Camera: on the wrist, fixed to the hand. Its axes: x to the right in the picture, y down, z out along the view.
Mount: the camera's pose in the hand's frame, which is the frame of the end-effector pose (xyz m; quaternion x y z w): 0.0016 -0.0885 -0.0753 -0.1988 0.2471 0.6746 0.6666
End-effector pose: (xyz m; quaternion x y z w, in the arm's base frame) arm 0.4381 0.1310 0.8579 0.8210 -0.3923 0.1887 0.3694
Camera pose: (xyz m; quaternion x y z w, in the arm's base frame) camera 0.5069 0.2241 0.8677 0.1626 -0.7616 0.4999 0.3791
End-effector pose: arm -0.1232 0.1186 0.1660 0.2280 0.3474 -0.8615 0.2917
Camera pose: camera -0.1685 0.2252 0.1570 0.5412 0.3211 -0.2521 0.7351
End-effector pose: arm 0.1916 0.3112 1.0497 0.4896 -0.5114 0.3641 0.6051
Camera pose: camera 0.2950 0.3612 1.0320 -0.2289 -0.5941 0.6702 0.3814
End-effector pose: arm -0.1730 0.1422 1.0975 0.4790 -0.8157 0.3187 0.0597
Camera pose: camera -0.1170 0.1546 1.1986 -0.3216 -0.9155 0.2089 0.1216
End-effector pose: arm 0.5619 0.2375 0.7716 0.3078 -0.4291 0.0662 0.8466
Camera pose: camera 0.6478 0.2098 0.6984 -0.2690 -0.2976 0.6060 0.6869
